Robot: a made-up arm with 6 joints. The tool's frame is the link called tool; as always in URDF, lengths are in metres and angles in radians. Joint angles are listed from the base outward.
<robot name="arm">
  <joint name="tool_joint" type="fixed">
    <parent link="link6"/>
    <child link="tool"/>
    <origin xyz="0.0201 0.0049 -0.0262" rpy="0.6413 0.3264 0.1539"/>
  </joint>
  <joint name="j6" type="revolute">
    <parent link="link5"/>
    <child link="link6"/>
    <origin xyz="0.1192 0.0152 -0.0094" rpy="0 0 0"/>
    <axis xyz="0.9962 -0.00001 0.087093"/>
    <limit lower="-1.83" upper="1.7"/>
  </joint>
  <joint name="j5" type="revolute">
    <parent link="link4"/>
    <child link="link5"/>
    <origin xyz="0.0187 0.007 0.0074" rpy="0 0 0"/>
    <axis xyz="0.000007 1 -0.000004"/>
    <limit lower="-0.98" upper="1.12"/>
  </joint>
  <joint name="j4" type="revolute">
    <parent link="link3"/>
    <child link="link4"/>
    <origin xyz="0.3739 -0.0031 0.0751" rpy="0 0 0"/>
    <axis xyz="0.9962 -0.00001 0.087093"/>
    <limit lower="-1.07" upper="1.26"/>
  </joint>
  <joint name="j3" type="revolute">
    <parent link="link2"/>
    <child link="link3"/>
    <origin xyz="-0.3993 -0.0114 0.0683" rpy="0 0 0"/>
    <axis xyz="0.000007 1 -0.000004"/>
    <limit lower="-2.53" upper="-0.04"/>
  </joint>
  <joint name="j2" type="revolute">
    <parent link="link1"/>
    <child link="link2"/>
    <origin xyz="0.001 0.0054 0.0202" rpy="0 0 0"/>
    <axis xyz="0.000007 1 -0.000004"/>
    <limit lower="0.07" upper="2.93"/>
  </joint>
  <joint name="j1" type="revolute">
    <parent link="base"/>
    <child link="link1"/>
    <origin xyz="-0.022 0.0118 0.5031" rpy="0 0 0"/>
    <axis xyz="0 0 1"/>
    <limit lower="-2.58" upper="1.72"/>
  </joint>
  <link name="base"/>
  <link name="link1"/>
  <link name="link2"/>
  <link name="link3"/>
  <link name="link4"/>
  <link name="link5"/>
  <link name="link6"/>
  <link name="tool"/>
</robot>
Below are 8 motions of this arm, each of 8 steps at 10 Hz.
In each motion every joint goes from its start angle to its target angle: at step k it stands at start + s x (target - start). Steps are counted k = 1, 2, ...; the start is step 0. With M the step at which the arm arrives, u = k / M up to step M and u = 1 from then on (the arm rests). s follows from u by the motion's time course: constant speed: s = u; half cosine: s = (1 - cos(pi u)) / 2; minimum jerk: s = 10 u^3 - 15 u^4 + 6 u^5.
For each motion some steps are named. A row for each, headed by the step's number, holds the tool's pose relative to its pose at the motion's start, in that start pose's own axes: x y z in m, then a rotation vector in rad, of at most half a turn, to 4 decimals.
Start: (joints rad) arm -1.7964 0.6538 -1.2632 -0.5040 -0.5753 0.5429
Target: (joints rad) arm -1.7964 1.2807 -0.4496 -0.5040 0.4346 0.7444
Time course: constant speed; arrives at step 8
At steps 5, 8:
5: -0.1074 -0.2707 -0.4247 0.5799 0.9434 -1.0070
8: -0.3257 -0.2637 -0.5571 0.7436 1.4982 -1.6853

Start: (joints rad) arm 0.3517 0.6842 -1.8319 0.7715 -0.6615 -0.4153
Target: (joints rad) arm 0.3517 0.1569 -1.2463 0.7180 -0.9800 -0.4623
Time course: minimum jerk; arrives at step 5
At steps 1, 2, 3, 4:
1: -0.0100 0.0043 0.0071 -0.0055 -0.0164 0.0007
2: -0.0580 0.0203 0.0369 -0.0305 -0.0898 0.0044
3: -0.1327 0.0334 0.0729 -0.0656 -0.1925 0.0108
4: -0.1895 0.0357 0.0937 -0.0905 -0.2652 0.0162

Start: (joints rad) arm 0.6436 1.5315 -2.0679 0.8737 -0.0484 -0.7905
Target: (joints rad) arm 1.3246 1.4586 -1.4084 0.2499 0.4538 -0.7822
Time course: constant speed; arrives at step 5
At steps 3, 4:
3: -0.0087 0.0466 -0.3029 -0.3388 0.7523 0.0647
4: -0.0533 0.0583 -0.3954 -0.4993 0.9878 0.1087

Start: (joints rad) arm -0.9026 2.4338 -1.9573 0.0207 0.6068 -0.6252
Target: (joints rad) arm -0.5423 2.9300 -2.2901 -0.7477 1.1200 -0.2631
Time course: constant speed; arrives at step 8
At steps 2, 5, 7, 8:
2: 0.0583 0.0538 -0.0195 -0.1131 0.1432 -0.1363
5: 0.1339 0.1239 -0.0584 -0.2419 0.2987 -0.4025
7: 0.1758 0.1656 -0.0885 -0.2993 0.3492 -0.6122
8: 0.1942 0.1855 -0.1046 -0.3194 0.3553 -0.7234

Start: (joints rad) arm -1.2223 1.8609 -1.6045 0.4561 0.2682 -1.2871
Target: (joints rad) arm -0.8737 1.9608 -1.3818 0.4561 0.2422 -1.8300
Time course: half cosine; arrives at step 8
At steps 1, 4, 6, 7, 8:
1: 0.0039 0.0099 -0.0023 -0.0291 0.0056 0.0026
4: 0.0407 0.1305 -0.0397 -0.3924 0.0517 0.0390
6: 0.0559 0.2210 -0.0799 -0.6812 0.0588 0.0724
7: 0.0584 0.2480 -0.0943 -0.7711 0.0561 0.0835
8: 0.0591 0.2573 -0.0995 -0.8028 0.0546 0.0875

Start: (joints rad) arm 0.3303 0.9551 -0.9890 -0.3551 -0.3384 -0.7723
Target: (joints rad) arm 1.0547 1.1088 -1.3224 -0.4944 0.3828 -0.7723
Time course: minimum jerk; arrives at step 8
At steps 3, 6, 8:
3: -0.0045 0.0533 0.0341 -0.0500 0.0536 0.1689
6: -0.0645 0.1573 0.1094 -0.2254 0.1398 0.5003
8: -0.0803 0.1708 0.1210 -0.2612 0.1494 0.5481

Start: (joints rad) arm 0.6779 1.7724 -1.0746 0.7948 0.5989 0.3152
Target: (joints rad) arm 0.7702 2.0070 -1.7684 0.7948 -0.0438 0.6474
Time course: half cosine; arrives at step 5
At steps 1, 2, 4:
1: -0.0009 0.0315 -0.0026 -0.0254 -0.0284 0.0833
2: -0.0083 0.1117 -0.0162 -0.0898 -0.0815 0.3111
4: -0.0519 0.2649 -0.0796 -0.2221 -0.0871 0.8545

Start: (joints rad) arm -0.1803 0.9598 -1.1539 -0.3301 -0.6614 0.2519
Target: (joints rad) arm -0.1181 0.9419 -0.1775 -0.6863 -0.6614 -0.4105
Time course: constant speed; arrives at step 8
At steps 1, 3, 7, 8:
1: -0.0070 -0.0275 -0.0604 -0.0769 0.1117 -0.0731
3: -0.0436 -0.0726 -0.1799 -0.2407 0.3480 -0.1747
7: -0.1968 -0.1187 -0.3874 -0.5823 0.8380 -0.1851
8: -0.2484 -0.1208 -0.4281 -0.6645 0.9565 -0.1455

